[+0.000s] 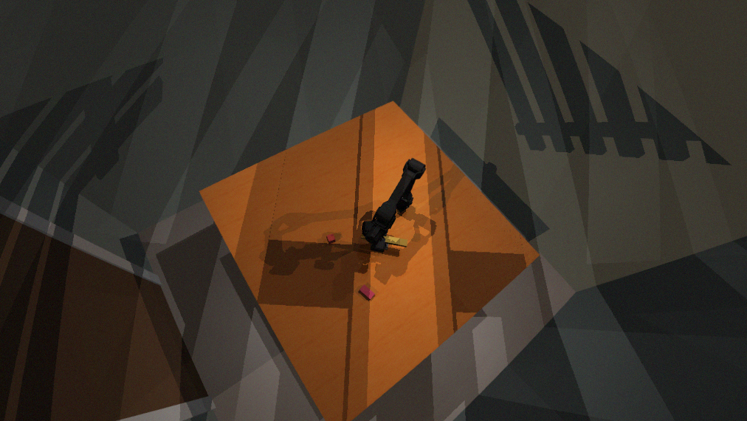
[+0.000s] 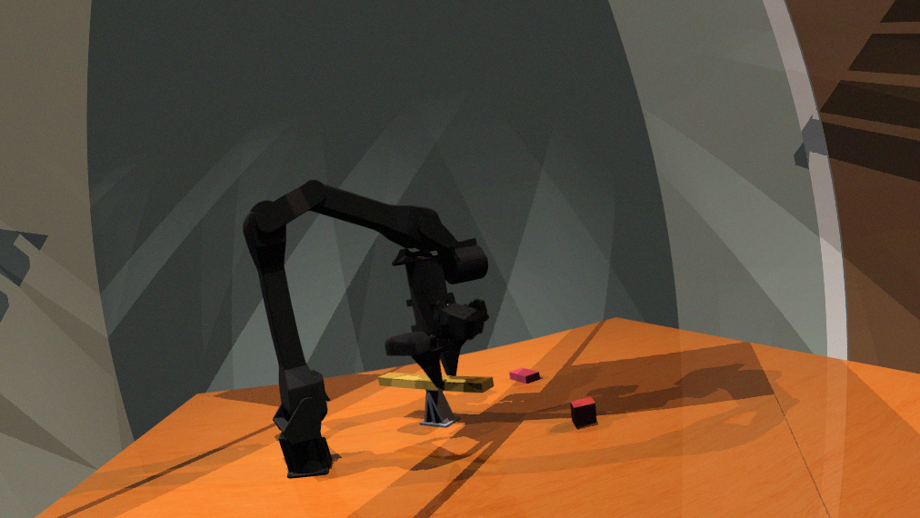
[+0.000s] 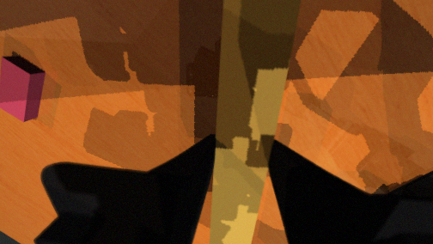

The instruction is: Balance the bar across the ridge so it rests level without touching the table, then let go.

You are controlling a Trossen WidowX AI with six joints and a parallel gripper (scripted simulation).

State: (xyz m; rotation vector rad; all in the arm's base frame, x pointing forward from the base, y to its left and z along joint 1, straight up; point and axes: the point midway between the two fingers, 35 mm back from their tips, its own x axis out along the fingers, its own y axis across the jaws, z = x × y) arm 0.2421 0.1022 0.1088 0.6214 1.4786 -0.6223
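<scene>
The yellow bar lies 20 mm behind my gripper tip and 20 mm to the left of it. The rest, counted from my gripper tip: flat pink block 180 mm ahead, 170 mm to the left, 70 mm below; red cube 180 mm ahead, 140 mm to the right, 60 mm below.
</scene>
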